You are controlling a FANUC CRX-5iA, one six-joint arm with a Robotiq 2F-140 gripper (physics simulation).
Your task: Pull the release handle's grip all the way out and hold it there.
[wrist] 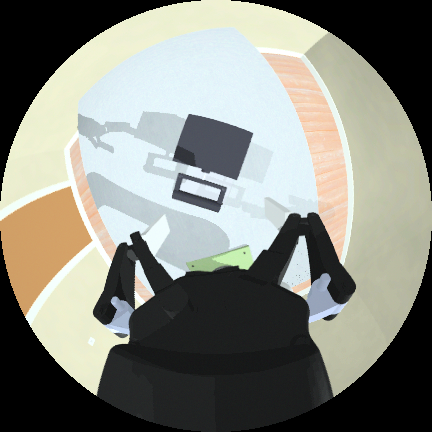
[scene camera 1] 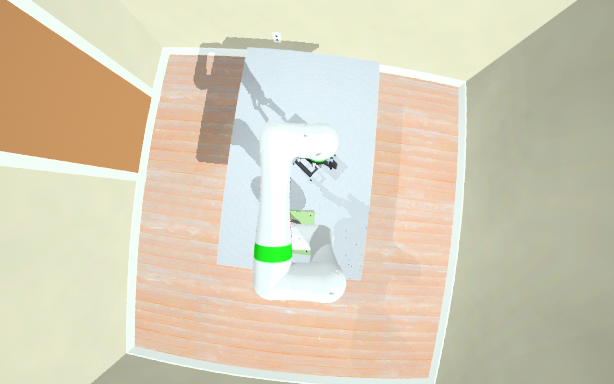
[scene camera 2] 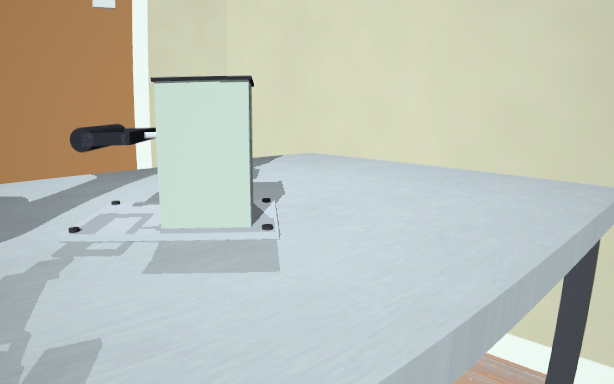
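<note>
The release handle's black grip [scene camera 1: 305, 169] [scene camera 2: 97, 137] [wrist: 196, 201] is a rectangular loop with a thick outer bar. A short light rod [scene camera 2: 150, 134] joins it to a pale green box [scene camera 2: 205, 155] with a dark top [wrist: 215, 145]. In the wrist view my gripper [wrist: 214, 214] is open and empty, its pale finger pads wide apart. The grip shows ahead of the fingers, above the line between the pads in the picture, with no contact visible. In scene camera 1 the arm hides the box and much of the gripper. The gripper does not show in scene camera 2.
The box stands on a light base plate [scene camera 2: 200, 234] with dark bolts [scene camera 2: 267, 227], on a grey-blue table [scene camera 1: 345, 90] [scene camera 2: 400, 250]. The arm [scene camera 1: 275, 200] reaches over the table from its green mounting plate [scene camera 1: 306, 217] [wrist: 235, 257]. Arm shadows cross the table.
</note>
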